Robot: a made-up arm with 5 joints. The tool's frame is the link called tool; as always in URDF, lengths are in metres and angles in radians.
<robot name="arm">
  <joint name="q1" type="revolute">
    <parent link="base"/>
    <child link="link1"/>
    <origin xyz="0.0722 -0.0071 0.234" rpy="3.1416 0 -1.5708"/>
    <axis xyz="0 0 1"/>
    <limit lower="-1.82" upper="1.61"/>
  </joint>
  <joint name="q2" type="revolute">
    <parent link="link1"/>
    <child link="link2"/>
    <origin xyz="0.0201 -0.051 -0.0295" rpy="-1.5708 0 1.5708"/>
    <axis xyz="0 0 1"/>
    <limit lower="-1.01" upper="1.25"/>
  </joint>
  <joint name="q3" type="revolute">
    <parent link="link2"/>
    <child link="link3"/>
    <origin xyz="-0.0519 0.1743 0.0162"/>
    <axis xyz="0 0 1"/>
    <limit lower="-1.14" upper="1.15"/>
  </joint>
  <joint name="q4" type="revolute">
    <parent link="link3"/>
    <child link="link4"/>
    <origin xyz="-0.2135 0.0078 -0.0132" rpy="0 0 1.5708"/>
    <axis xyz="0 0 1"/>
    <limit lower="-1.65" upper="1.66"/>
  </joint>
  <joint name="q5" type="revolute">
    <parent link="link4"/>
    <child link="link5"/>
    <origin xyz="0.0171 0.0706 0.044" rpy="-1.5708 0 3.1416"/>
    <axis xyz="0 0 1"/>
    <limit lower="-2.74" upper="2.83"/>
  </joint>
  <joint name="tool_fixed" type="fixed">
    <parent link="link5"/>
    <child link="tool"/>
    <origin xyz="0.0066 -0.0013 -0.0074" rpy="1.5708 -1.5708 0"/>
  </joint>
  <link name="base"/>
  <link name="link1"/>
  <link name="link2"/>
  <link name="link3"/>
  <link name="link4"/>
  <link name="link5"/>
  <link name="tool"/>
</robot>
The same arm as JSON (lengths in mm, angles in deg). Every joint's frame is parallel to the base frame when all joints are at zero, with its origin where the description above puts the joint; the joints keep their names.
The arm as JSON. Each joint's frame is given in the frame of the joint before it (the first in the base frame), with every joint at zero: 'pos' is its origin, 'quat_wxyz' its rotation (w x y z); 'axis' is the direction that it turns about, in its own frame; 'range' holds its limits. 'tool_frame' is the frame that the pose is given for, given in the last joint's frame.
{
  "length_unit": "mm",
  "angle_unit": "deg",
  "joints": [
    {
      "joint": "q1",
      "pos": [
        72.2,
        -7.1,
        234.0
      ],
      "quat_wxyz": [
        1.0,
        0.0,
        0.0,
        0.0
      ],
      "axis": [
        0.0,
        0.0,
        -1.0
      ],
      "range": [
        -104.28,
        92.25
      ]
    },
    {
      "joint": "q2",
      "pos": [
        51.0,
        -20.1,
        29.5
      ],
      "quat_wxyz": [
        1.0,
        0.0,
        0.0,
        0.0
      ],
      "axis": [
        0.0,
        1.0,
        0.0
      ],
      "range": [
        -57.87,
        71.62
      ]
    },
    {
      "joint": "q3",
      "pos": [
        51.9,
        16.2,
        174.3
      ],
      "quat_wxyz": [
        1.0,
        0.0,
        0.0,
        0.0
      ],
      "axis": [
        0.0,
        1.0,
        0.0
      ],
      "range": [
        -65.32,
        65.89
      ]
    },
    {
      "joint": "q4",
      "pos": [
        213.5,
        -13.2,
        7.8
      ],
      "quat_wxyz": [
        1.0,
        0.0,
        0.0,
        0.0
      ],
      "axis": [
        0.0,
        1.0,
        0.0
      ],
      "range": [
        -94.54,
        95.11
      ]
    },
    {
      "joint": "q5",
      "pos": [
        70.6,
        44.0,
        17.1
      ],
      "quat_wxyz": [
        1.0,
        0.0,
        0.0,
        0.0
      ],
      "axis": [
        -1.0,
        0.0,
        0.0
      ],
      "range": [
        -156.99,
        162.15
      ]
    }
  ],
  "tool_frame": {
    "pos": [
      7.4,
      1.3,
      -6.6
    ],
    "quat_wxyz": [
      0.000001,
      -0.000004,
      -0.707095,
      -0.707095
    ]
  }
}

